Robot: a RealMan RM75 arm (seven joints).
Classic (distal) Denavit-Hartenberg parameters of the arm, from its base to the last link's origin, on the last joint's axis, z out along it. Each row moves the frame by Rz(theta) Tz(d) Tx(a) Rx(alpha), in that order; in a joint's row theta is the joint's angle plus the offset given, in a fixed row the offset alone. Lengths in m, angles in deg.
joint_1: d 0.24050; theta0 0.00; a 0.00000; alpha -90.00
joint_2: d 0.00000; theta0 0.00; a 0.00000; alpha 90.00
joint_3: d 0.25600; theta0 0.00; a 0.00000; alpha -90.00
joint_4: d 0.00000; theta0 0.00; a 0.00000; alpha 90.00
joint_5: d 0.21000; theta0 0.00; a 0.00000; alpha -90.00
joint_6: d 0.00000; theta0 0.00; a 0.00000; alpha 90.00
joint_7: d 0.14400; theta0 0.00; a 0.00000; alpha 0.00
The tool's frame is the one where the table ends.
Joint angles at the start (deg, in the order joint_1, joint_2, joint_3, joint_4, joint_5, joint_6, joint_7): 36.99 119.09 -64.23 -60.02 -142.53 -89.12 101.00
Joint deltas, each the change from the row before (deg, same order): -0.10 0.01 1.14 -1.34 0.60 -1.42 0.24; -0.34 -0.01 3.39 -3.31 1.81 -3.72 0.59; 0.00 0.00 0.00 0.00 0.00 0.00 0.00; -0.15 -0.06 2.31 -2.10 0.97 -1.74 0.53; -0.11 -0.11 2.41 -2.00 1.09 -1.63 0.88; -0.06 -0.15 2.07 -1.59 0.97 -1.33 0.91; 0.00 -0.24 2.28 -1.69 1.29 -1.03 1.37
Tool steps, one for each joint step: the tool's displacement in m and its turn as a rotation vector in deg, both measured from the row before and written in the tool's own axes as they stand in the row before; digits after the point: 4 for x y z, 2 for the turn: -0.0024 0.0002 -0.0060 -0.01 -1.18 0.30; -0.0047 0.0010 -0.0163 0.02 -3.38 1.05; 0.0000 0.0000 0.0000 0.00 0.00 0.00; -0.0029 -0.0011 -0.0111 0.82 -2.09 0.75; -0.0029 -0.0014 -0.0115 0.94 -2.19 1.09; -0.0024 -0.0013 -0.0099 0.83 -1.85 1.07; -0.0035 -0.0024 -0.0113 1.29 -2.28 1.40
